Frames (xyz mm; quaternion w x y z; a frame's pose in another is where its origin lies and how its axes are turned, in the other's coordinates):
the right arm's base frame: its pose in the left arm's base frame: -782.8 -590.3 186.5 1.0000 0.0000 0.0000 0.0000
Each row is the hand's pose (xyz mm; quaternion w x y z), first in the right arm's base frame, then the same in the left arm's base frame.
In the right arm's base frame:
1: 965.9 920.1 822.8 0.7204 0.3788 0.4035 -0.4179
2: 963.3 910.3 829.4 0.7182 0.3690 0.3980 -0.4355
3: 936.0 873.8 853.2 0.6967 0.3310 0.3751 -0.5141
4: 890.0 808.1 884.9 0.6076 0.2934 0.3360 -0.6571
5: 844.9 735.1 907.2 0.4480 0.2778 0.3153 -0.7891
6: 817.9 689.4 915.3 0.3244 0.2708 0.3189 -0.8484
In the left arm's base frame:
1: 183.1 329.8 1009.3 0.7204 0.3788 0.4035 -0.4179
2: 180.5 320.0 1015.9 0.7182 0.3690 0.3980 -0.4355
3: 153.2 283.5 1039.7 0.6967 0.3310 0.3751 -0.5141
4: 107.2 217.8 1071.4 0.6076 0.2934 0.3360 -0.6571
5: 62.1 144.8 1093.7 0.4480 0.2778 0.3153 -0.7891
6: 35.1 99.1 1101.8 0.3244 0.2708 0.3189 -0.8484

